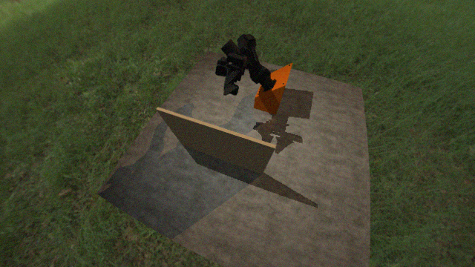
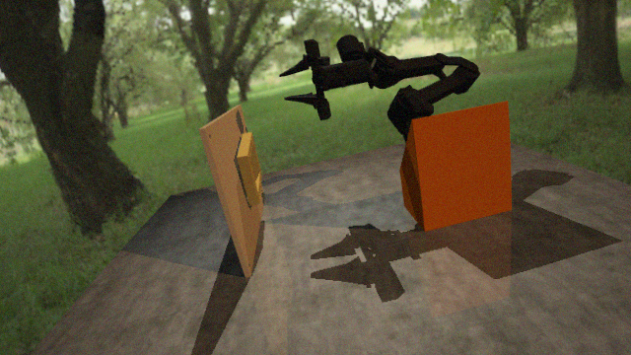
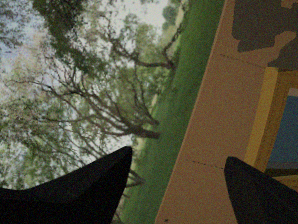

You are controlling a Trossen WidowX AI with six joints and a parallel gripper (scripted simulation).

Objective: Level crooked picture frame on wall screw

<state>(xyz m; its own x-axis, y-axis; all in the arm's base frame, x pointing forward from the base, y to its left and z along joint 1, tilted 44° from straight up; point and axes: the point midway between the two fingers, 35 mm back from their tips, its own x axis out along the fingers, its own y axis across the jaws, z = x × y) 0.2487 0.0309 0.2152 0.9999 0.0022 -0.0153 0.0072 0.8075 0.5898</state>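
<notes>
The picture frame is 130 mm ahead of my gripper tip and 170 mm below it. The rest, counted from my gripper tip: wall board: 140 mm ahead, 180 mm below.
</notes>
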